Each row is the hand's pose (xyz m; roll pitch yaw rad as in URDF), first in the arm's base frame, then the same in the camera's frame.
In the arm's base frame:
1: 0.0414 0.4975 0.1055 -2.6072 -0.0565 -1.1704
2: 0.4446 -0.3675 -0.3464 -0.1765 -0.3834 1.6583
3: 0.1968 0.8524 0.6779 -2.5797 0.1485 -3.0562
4: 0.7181 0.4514 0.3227 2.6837 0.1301 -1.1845
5: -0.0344 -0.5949 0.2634 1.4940 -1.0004 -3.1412
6: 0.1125 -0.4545 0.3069 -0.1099 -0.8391 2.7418
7: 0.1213 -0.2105 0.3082 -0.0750 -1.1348 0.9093
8: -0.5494 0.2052 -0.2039 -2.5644 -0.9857 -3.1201
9: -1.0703 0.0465 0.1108 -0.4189 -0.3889 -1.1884
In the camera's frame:
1: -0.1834 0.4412 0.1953 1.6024 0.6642 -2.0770
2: -1.0024 -0.0894 -0.2079 1.9452 -0.1733 0.8254
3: 0.3948 0.7040 -0.0775 1.4511 -1.1017 -1.2296
4: -0.2197 0.6166 -0.4940 0.5049 0.5535 -2.2612
5: -0.3866 -0.6031 -0.1081 -1.3633 -0.1202 -0.3928
6: -0.3472 -0.4289 -0.2144 2.9465 -0.3027 -0.1631
7: -0.2668 -0.2063 -0.1547 1.3689 0.5319 0.2525
8: -0.3698 0.0133 0.7542 0.8811 -0.1309 -0.4082
9: 0.0205 -0.3946 1.0314 -2.2173 0.7683 -1.6559

